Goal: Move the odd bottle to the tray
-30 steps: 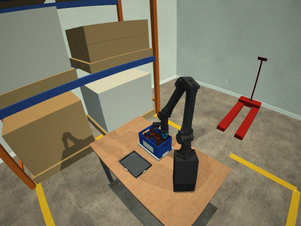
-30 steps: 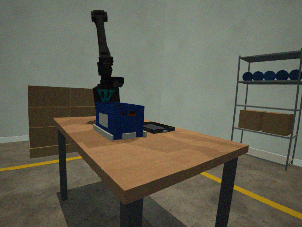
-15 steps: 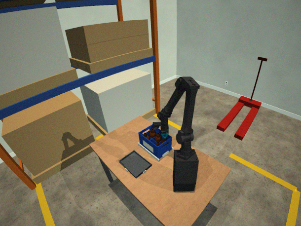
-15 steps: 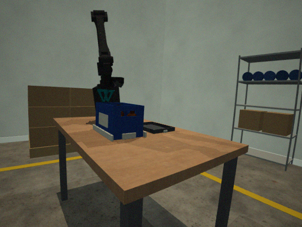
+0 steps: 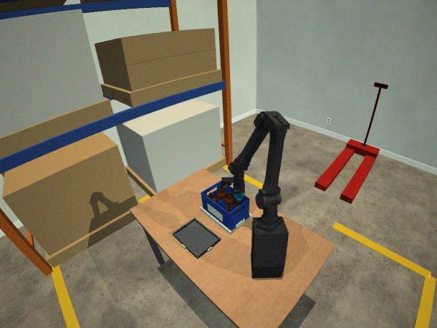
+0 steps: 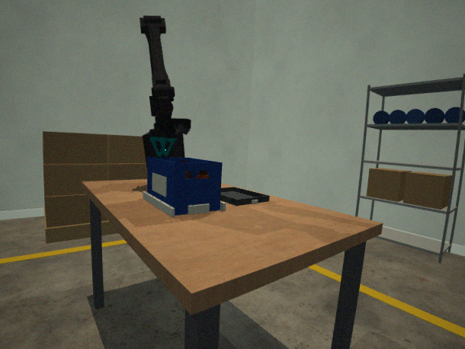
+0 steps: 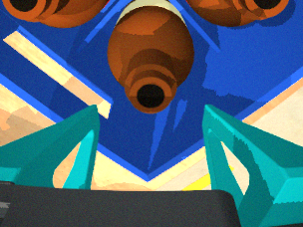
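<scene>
My gripper is now 90 mm short of the crate, 40 mm to the right of it and 110 mm above it. Round my hand: bottle: 190 mm ahead, 70 mm to the left, 100 mm below; then dark tray: 100 mm ahead, 320 mm to the left, 180 mm below.
</scene>
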